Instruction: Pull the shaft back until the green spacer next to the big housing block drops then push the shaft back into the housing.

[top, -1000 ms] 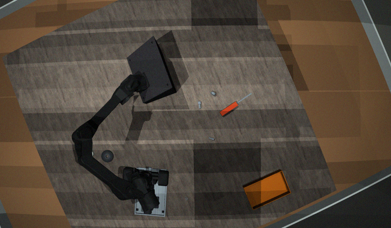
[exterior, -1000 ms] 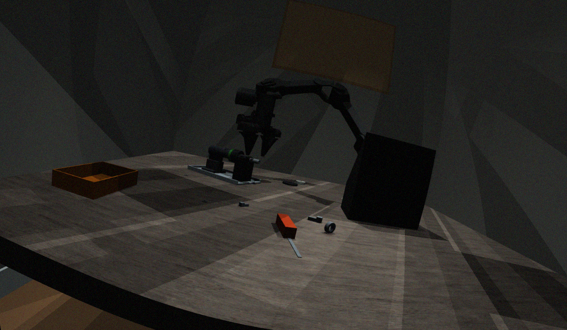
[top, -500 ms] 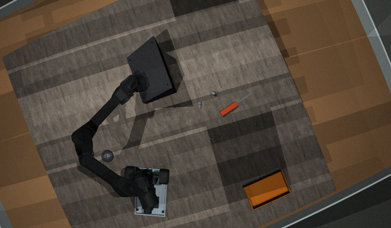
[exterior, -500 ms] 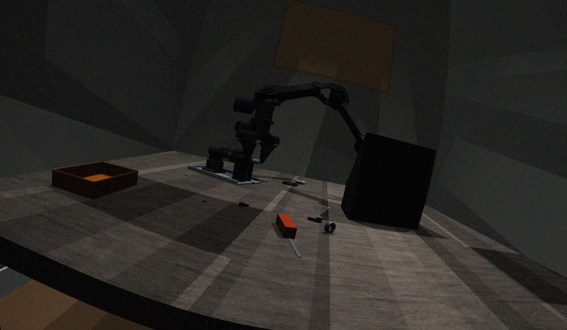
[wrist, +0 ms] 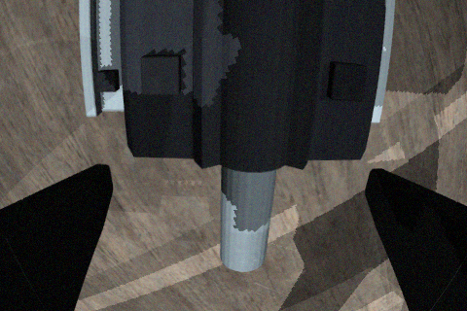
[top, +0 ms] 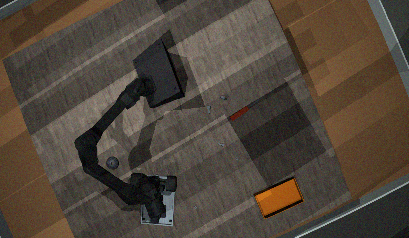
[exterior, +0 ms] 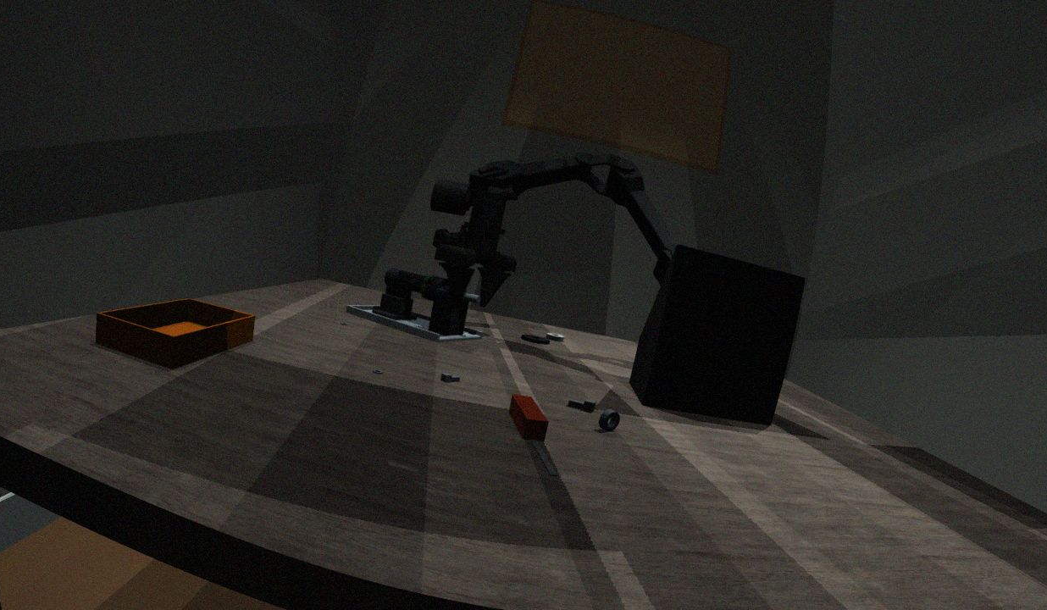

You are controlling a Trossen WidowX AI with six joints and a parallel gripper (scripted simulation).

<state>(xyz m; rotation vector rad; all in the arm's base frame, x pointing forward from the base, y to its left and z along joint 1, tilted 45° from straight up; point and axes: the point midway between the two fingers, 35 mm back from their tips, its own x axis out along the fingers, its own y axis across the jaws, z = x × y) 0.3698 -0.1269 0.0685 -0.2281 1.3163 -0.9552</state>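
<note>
My gripper tip is 6 cm short of the grey shaft, 3 cm to the left of it and 2 cm below it. The rest, counted from my gripper tip: green spacer 8 cm ahead, 4 cm to the right, 2 cm above; then nut 21 cm behind, 41 cm to the left, 5 cm below; then dark round piece 14 cm behind, 18 cm to the right, 6 cm below.
</note>
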